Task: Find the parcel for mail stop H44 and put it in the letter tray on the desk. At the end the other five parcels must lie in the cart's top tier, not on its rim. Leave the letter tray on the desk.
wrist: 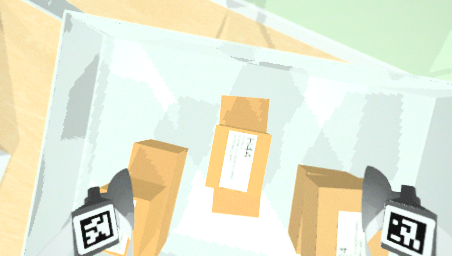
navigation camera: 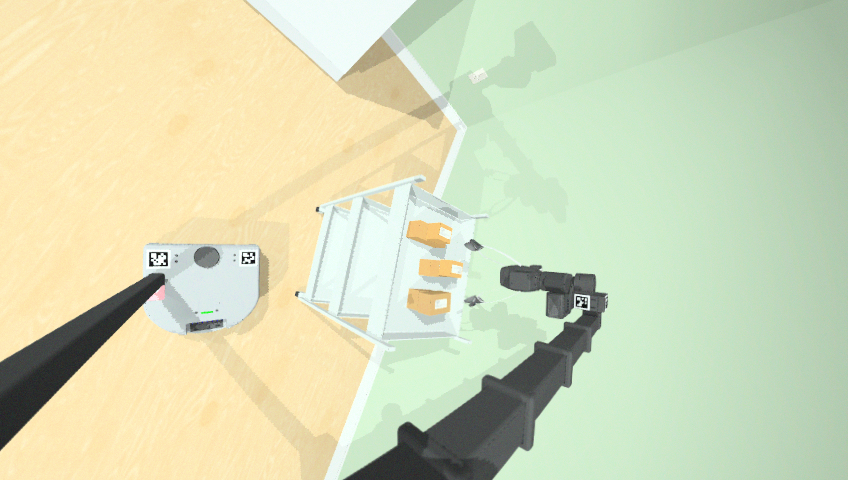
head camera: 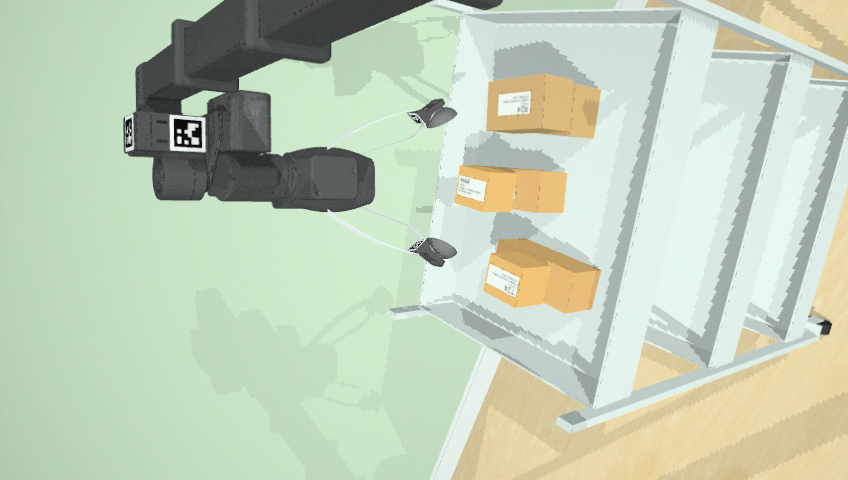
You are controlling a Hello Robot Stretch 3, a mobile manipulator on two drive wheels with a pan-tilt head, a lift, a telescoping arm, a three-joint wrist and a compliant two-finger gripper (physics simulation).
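Places are measured from the robot's base along level axes (x ahead, y left, z up), in millimetres.
Pixels of known places: gripper, fingertip midpoint: (wrist: 243,188) (navigation camera: 465,272) (head camera: 451,183); robot's base at its link origin: (navigation camera: 207,256).
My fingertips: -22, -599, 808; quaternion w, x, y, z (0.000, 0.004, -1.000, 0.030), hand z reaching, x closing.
Ahead of a thing's pixels: the offset from my fingertips to its top centre, as dx, dy, dz. "spot": to the spot under its first point.
The parcel labelled H44 {+4, -12, -43} (head camera: 496,189) (navigation camera: 454,269) (wrist: 238,160) rests on another parcel {+3, -9, -93} (head camera: 551,191) (navigation camera: 428,267) (wrist: 244,112) in the middle of the cart's top tier (head camera: 639,208) (navigation camera: 389,255) (wrist: 47,165). The T24 parcel {+116, +45, -43} (head camera: 529,280) (navigation camera: 439,235) (wrist: 146,215) and the R24 parcel {-93, +58, -45} (head camera: 538,105) (navigation camera: 437,303) (wrist: 327,220) lie either side, each with another parcel partly hidden behind or under it. My gripper (head camera: 441,182) (navigation camera: 474,272) (wrist: 243,188) is wide open and empty above the tier's wall-side edge, its fingers spread either side of the H44 pair in the wrist view. The letter tray does not show.
The cart's two lower tiers {spot: +28, +143, -410} (head camera: 728,208) (navigation camera: 357,261) and angled legs {spot: +263, +165, -324} (head camera: 708,380) stand below. A green wall rises close behind the cart. My wheeled base (navigation camera: 208,291) is on the wooden floor. A large white surface (navigation camera: 339,29) shows at the navigation view's top edge.
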